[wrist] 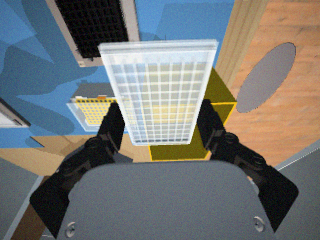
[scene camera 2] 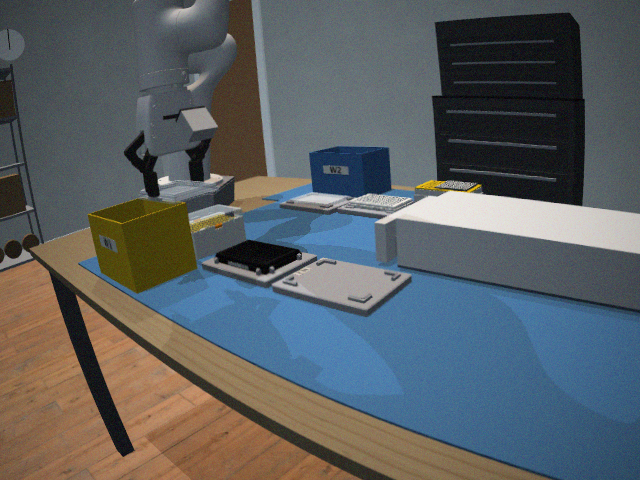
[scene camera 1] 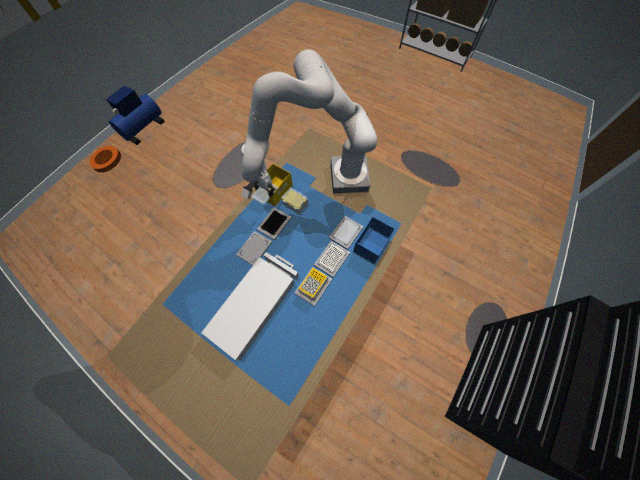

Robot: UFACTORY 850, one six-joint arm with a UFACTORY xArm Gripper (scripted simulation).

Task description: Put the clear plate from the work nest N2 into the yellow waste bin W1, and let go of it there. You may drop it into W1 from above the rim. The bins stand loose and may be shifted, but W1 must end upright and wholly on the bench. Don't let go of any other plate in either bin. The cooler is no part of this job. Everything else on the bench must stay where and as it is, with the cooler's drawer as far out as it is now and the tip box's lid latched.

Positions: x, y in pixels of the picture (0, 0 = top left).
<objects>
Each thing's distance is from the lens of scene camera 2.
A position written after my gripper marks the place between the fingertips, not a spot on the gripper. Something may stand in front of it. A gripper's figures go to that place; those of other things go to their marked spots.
my gripper (scene camera 2: 176, 189): 73 cm
yellow bin W1 (scene camera 2: 143, 249): 73 cm
clear plate (scene camera 2: 176, 194): 66 cm
</objects>
